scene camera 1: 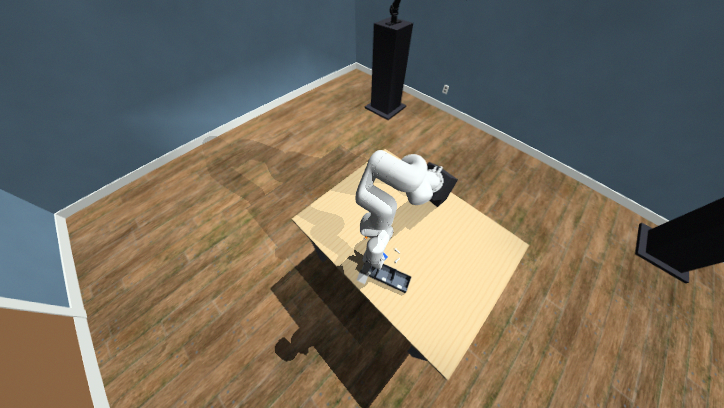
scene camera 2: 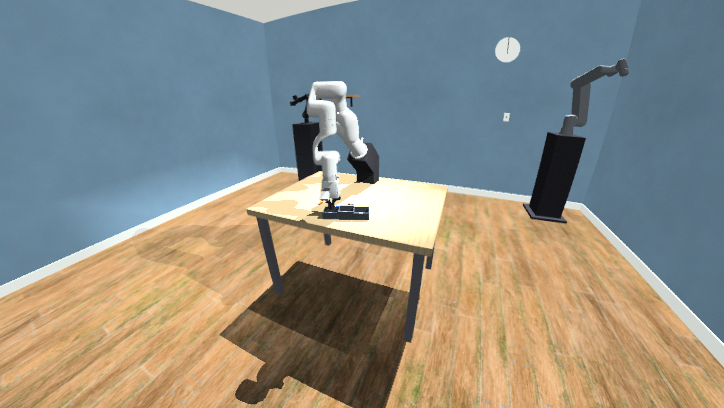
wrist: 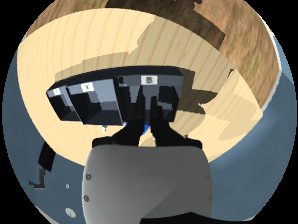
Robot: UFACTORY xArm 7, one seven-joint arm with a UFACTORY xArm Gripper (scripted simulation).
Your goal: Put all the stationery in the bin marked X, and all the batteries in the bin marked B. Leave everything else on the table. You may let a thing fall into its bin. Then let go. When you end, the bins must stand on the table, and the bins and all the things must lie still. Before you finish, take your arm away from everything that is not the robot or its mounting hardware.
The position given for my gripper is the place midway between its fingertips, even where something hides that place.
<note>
In view: my gripper (wrist: 147,104) and a dark double bin (wrist: 94,101).
</note>
